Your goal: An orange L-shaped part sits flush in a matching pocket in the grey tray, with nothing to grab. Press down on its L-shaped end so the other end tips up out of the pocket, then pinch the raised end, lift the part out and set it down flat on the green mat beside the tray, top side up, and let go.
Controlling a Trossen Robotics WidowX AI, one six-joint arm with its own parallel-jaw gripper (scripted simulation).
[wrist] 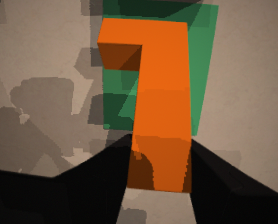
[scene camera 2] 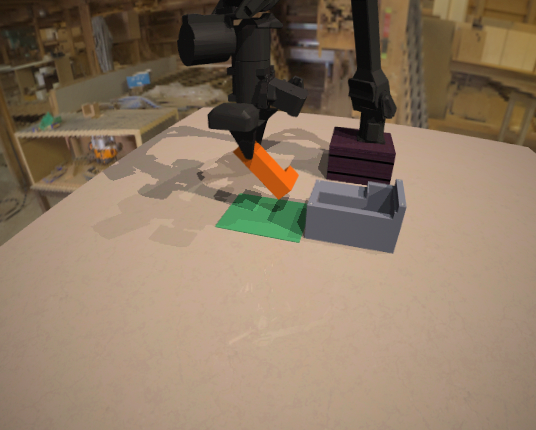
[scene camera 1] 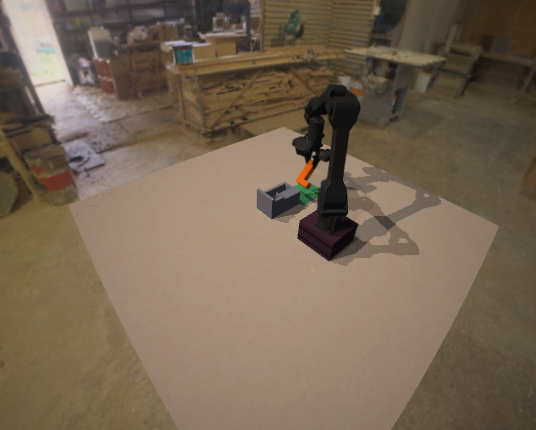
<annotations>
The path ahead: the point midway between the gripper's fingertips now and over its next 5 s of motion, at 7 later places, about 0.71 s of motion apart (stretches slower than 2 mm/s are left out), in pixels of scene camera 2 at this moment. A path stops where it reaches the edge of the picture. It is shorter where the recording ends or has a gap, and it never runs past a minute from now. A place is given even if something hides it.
The gripper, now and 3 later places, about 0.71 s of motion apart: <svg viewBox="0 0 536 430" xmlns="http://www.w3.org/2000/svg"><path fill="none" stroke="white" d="M252 155L252 172L254 178L251 132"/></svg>
</annotations>
